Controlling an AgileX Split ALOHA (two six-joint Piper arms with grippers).
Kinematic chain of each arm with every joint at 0, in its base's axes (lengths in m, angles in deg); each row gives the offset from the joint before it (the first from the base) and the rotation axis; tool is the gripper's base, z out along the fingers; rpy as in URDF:
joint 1: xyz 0 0 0.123 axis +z
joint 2: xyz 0 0 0 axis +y
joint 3: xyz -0.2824 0 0.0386 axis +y
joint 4: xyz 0.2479 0 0.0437 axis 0.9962 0 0.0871
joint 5: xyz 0 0 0 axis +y
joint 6: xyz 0.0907 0 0.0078 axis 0.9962 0 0.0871
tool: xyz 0 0 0 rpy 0 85 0
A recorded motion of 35 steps. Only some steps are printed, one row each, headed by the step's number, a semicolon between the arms.
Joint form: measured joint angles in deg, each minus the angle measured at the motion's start. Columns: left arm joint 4, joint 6, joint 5, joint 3, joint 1, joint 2; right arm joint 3, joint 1, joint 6, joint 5, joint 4, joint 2.
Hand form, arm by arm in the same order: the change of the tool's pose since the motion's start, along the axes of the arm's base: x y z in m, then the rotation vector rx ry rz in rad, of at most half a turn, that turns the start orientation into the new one. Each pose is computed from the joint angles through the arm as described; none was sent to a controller.
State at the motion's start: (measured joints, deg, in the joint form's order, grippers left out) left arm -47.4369 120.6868 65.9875 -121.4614 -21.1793 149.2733; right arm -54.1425 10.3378 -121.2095 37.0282 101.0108 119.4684
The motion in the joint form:
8: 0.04 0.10 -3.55 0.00 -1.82 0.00; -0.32 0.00 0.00 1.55 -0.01 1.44
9: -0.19 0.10 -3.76 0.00 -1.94 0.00; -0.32 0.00 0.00 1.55 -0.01 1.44
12: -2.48 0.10 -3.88 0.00 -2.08 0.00; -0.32 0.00 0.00 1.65 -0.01 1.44
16: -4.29 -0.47 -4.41 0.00 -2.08 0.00; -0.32 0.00 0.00 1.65 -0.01 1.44
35: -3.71 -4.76 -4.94 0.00 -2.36 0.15; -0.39 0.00 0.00 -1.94 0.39 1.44
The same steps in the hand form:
8: -0.0023 -0.0148 -0.0005 0.0011 -0.0469 0.0087; -0.0003 0.0019 -0.0065 0.0202 0.0183 0.0131
9: -0.0026 -0.0160 -0.0003 -0.0023 -0.0481 0.0108; -0.0003 0.0019 -0.0065 0.0202 0.0183 0.0131
12: -0.0030 -0.0194 0.0019 -0.0357 -0.0350 0.0261; -0.0004 0.0020 -0.0064 0.0217 0.0182 0.0139
16: -0.0021 -0.0212 0.0037 -0.0609 -0.0230 0.0526; -0.0004 0.0020 -0.0064 0.0217 0.0182 0.0139
35: -0.0026 -0.0229 0.0017 -0.0446 0.0214 0.1033; 0.0019 -0.0022 -0.0095 -0.0297 0.0199 -0.0221

